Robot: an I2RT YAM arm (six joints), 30 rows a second.
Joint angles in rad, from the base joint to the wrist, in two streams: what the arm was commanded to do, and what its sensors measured. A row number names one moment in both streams.
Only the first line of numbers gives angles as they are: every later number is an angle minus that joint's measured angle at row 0.
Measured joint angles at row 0: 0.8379, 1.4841, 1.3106, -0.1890, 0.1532, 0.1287
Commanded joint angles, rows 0 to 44: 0.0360, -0.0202, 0.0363, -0.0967, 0.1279, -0.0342; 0.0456, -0.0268, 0.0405, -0.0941, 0.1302, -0.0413; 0.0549, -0.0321, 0.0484, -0.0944, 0.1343, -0.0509; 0.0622, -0.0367, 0.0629, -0.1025, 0.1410, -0.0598; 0.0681, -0.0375, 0.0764, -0.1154, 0.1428, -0.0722; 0.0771, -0.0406, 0.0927, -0.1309, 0.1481, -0.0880; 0.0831, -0.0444, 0.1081, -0.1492, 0.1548, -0.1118; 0.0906, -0.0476, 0.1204, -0.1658, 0.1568, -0.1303; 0.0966, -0.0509, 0.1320, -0.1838, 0.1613, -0.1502; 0.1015, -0.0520, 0.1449, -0.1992, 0.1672, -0.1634; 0.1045, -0.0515, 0.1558, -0.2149, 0.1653, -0.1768; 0.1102, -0.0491, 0.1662, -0.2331, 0.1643, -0.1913; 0.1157, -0.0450, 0.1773, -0.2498, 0.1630, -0.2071; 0.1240, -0.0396, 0.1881, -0.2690, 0.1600, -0.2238; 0.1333, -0.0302, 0.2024, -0.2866, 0.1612, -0.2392; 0.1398, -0.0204, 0.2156, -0.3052, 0.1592, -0.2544; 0.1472, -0.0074, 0.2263, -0.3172, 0.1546, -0.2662; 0.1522, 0.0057, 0.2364, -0.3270, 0.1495, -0.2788; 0.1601, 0.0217, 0.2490, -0.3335, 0.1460, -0.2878; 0.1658, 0.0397, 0.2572, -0.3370, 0.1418, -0.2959; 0.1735, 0.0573, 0.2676, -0.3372, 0.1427, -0.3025; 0.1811, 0.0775, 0.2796, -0.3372, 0.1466, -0.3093; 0.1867, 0.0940, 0.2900, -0.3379, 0.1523, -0.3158; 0.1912, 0.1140, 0.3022, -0.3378, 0.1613, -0.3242; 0.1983, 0.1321, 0.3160, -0.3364, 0.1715, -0.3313; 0.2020, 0.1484, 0.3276, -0.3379, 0.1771, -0.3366; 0.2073, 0.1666, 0.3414, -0.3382, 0.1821, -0.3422; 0.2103, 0.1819, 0.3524, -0.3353, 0.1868, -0.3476; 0.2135, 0.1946, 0.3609, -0.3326, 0.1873, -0.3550; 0.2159, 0.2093, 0.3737, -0.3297, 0.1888, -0.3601; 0.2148, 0.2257, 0.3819, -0.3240, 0.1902, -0.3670; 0.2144, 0.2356, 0.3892, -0.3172, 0.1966, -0.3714; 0.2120, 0.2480, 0.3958, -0.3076, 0.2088, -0.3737; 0.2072, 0.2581, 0.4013, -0.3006, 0.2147, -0.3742; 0.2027, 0.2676, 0.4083, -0.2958, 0.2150, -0.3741; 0.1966, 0.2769, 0.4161, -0.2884, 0.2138, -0.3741; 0.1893, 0.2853, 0.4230, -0.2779, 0.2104, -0.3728; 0.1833, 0.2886, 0.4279, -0.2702, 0.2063, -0.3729; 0.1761, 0.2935, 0.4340, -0.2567, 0.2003, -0.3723; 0.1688, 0.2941, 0.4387, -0.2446, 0.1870, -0.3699; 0.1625, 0.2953, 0.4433, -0.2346, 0.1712, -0.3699; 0.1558, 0.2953, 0.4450, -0.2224, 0.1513, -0.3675; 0.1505, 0.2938, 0.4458, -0.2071, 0.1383, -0.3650; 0.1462, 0.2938, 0.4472, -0.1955, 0.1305, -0.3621; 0.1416, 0.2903, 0.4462, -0.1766, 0.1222, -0.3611
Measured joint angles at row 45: 0.1469, 0.2938, 0.4379, -0.2514, 0.1663, -0.3666
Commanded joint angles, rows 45 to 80: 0.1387, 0.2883, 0.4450, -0.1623, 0.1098, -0.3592; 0.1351, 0.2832, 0.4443, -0.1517, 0.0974, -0.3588; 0.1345, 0.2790, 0.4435, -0.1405, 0.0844, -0.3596; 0.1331, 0.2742, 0.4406, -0.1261, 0.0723, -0.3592; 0.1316, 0.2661, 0.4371, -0.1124, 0.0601, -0.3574; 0.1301, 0.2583, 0.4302, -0.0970, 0.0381, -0.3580; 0.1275, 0.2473, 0.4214, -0.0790, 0.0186, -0.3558; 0.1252, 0.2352, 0.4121, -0.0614, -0.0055, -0.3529; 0.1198, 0.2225, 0.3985, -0.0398, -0.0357, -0.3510; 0.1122, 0.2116, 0.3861, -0.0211, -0.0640, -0.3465; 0.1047, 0.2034, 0.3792, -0.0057, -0.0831, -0.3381; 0.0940, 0.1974, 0.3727, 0.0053, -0.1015, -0.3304; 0.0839, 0.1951, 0.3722, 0.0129, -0.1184, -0.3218; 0.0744, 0.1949, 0.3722, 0.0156, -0.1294, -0.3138; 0.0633, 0.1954, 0.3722, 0.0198, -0.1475, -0.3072; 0.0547, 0.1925, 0.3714, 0.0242, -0.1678, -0.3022; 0.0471, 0.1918, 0.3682, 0.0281, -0.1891, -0.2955; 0.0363, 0.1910, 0.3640, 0.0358, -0.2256, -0.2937; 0.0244, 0.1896, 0.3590, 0.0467, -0.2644, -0.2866; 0.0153, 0.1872, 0.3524, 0.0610, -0.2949, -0.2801; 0.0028, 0.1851, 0.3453, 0.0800, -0.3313, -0.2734; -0.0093, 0.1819, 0.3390, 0.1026, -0.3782, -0.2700; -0.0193, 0.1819, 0.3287, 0.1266, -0.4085, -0.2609; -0.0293, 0.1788, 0.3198, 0.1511, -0.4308, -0.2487; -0.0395, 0.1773, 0.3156, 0.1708, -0.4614, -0.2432; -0.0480, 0.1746, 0.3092, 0.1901, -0.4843, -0.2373; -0.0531, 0.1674, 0.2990, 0.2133, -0.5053, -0.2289; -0.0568, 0.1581, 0.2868, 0.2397, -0.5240, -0.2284; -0.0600, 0.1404, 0.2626, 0.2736, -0.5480, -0.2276; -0.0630, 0.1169, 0.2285, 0.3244, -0.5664, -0.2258; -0.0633, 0.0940, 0.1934, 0.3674, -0.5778, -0.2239; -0.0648, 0.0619, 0.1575, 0.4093, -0.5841, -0.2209; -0.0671, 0.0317, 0.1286, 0.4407, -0.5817, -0.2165; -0.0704, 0.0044, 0.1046, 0.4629, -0.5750, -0.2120; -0.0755, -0.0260, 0.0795, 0.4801, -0.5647, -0.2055; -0.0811, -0.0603, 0.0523, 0.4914, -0.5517, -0.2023
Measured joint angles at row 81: -0.0729, -0.0015, 0.0934, 0.3410, -0.5406, -0.2296
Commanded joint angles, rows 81 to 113: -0.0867, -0.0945, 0.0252, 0.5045, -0.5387, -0.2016; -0.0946, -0.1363, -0.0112, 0.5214, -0.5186, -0.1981; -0.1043, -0.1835, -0.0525, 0.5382, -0.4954, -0.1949; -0.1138, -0.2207, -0.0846, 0.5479, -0.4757, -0.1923; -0.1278, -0.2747, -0.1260, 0.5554, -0.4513, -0.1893; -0.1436, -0.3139, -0.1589, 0.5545, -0.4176, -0.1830; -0.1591, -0.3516, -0.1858, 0.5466, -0.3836, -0.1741; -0.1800, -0.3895, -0.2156, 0.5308, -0.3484, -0.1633; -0.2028, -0.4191, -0.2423, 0.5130, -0.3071, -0.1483; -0.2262, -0.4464, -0.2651, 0.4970, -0.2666, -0.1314; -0.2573, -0.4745, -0.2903, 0.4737, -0.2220, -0.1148; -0.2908, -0.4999, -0.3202, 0.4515, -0.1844, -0.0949; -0.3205, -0.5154, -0.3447, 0.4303, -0.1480, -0.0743; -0.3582, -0.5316, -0.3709, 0.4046, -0.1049, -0.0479; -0.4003, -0.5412, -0.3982, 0.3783, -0.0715, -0.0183; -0.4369, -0.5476, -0.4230, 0.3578, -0.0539, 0.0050; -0.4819, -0.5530, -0.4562, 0.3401, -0.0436, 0.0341; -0.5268, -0.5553, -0.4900, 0.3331, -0.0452, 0.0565; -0.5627, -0.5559, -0.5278, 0.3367, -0.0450, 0.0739; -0.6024, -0.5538, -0.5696, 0.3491, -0.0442, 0.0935; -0.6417, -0.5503, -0.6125, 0.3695, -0.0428, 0.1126; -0.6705, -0.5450, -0.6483, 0.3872, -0.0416, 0.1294; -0.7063, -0.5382, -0.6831, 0.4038, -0.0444, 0.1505; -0.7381, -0.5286, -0.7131, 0.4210, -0.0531, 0.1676; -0.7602, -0.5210, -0.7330, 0.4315, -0.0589, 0.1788; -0.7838, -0.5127, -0.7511, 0.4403, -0.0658, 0.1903; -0.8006, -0.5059, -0.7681, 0.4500, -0.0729, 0.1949; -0.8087, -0.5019, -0.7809, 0.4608, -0.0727, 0.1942; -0.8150, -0.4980, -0.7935, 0.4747, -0.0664, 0.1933; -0.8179, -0.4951, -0.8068, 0.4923, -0.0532, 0.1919; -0.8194, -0.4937, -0.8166, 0.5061, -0.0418, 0.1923; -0.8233, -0.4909, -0.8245, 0.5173, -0.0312, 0.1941; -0.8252, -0.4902, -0.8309, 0.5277, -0.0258, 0.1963
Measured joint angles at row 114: -0.8186, -0.4932, -0.8179, 0.4356, -0.0637, 0.1687
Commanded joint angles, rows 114 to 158: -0.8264, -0.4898, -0.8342, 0.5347, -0.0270, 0.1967; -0.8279, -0.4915, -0.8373, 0.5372, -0.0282, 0.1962; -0.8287, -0.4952, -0.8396, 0.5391, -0.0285, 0.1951; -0.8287, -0.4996, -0.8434, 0.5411, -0.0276, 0.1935; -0.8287, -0.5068, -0.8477, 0.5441, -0.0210, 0.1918; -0.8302, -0.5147, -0.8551, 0.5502, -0.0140, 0.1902; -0.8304, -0.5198, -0.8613, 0.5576, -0.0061, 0.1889; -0.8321, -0.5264, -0.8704, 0.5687, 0.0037, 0.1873; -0.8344, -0.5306, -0.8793, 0.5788, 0.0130, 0.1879; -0.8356, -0.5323, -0.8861, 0.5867, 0.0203, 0.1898; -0.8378, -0.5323, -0.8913, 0.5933, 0.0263, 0.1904; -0.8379, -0.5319, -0.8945, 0.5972, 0.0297, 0.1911; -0.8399, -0.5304, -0.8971, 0.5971, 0.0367, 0.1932; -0.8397, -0.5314, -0.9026, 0.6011, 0.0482, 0.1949; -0.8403, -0.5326, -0.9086, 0.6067, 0.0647, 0.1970; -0.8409, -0.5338, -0.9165, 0.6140, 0.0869, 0.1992; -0.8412, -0.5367, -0.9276, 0.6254, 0.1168, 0.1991; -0.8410, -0.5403, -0.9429, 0.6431, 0.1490, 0.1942; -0.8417, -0.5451, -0.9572, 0.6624, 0.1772, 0.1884; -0.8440, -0.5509, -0.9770, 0.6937, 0.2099, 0.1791; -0.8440, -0.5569, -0.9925, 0.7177, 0.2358, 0.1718; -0.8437, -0.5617, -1.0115, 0.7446, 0.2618, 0.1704; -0.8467, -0.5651, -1.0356, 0.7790, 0.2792, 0.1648; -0.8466, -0.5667, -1.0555, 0.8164, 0.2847, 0.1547; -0.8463, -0.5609, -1.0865, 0.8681, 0.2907, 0.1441; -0.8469, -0.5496, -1.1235, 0.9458, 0.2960, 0.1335; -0.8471, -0.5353, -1.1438, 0.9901, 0.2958, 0.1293; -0.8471, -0.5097, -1.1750, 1.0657, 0.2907, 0.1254; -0.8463, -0.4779, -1.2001, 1.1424, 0.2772, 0.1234; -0.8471, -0.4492, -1.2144, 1.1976, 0.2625, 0.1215; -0.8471, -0.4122, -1.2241, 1.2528, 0.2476, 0.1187; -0.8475, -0.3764, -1.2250, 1.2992, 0.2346, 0.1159; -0.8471, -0.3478, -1.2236, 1.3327, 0.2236, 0.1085; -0.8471, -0.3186, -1.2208, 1.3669, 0.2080, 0.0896; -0.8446, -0.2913, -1.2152, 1.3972, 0.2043, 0.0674; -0.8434, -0.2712, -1.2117, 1.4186, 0.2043, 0.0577; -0.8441, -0.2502, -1.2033, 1.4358, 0.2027, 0.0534; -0.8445, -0.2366, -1.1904, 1.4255, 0.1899, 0.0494; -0.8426, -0.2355, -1.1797, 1.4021, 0.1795, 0.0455; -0.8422, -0.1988, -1.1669, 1.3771, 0.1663, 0.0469; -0.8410, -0.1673, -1.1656, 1.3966, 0.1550, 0.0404; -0.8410, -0.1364, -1.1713, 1.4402, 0.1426, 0.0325; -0.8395, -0.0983, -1.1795, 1.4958, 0.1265, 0.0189; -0.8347, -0.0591, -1.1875, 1.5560, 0.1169, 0.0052; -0.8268, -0.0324, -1.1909, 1.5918, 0.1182, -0.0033
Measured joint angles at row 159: -0.8369, -0.0816, -1.1834, 1.4301, 0.1541, 0.0439
